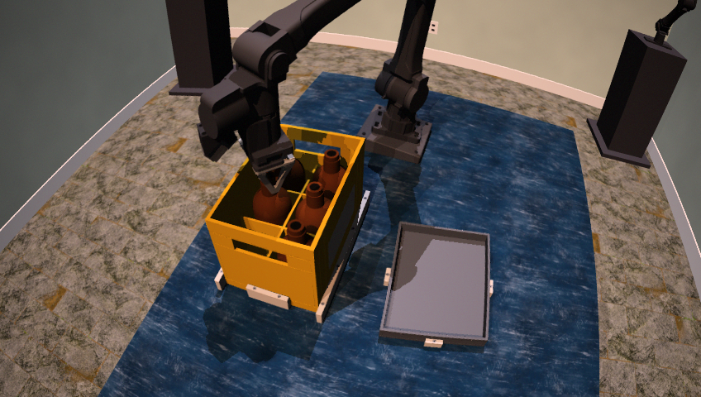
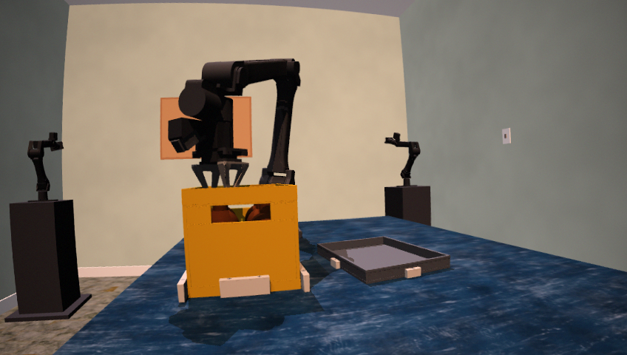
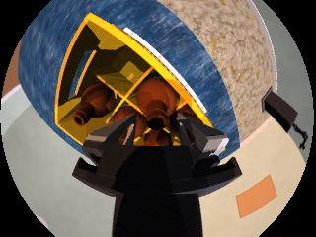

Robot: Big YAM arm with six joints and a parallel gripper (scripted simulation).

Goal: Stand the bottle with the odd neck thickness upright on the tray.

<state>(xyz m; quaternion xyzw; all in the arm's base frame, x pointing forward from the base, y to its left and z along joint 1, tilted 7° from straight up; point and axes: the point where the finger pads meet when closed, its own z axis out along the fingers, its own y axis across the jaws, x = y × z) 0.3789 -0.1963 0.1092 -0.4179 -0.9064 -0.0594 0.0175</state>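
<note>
My gripper is now 40 mm to the right of the orange crate and 70 mm above it. Also, from my hand: dark grey tray 50 mm ahead, 320 mm to the left, 140 mm below.
</note>
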